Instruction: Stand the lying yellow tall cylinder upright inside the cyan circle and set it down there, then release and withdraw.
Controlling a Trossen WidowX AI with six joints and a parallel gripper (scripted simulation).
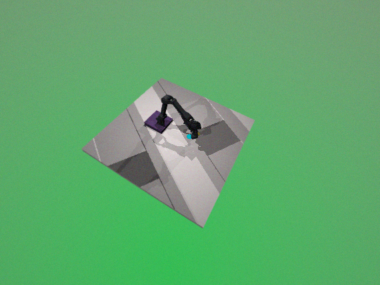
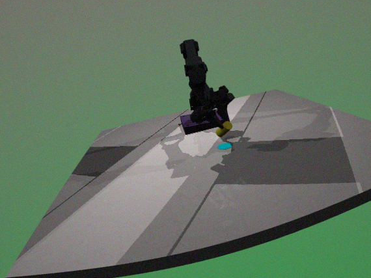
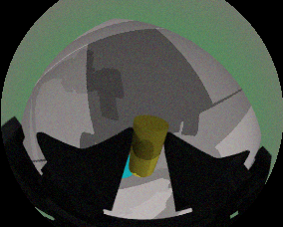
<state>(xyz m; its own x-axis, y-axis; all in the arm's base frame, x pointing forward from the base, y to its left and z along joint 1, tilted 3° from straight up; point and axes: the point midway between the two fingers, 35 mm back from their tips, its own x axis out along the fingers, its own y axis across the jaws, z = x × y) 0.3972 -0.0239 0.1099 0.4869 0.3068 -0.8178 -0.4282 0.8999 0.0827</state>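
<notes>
Now: gripper tip 8 cm past the cyan circle, 1 cm to the right of it and 10 cm above it. The rest, counted from my gripper tip: yellow tall cylinder: 2 cm behind, 1 cm to the right, 1 cm below.
</notes>
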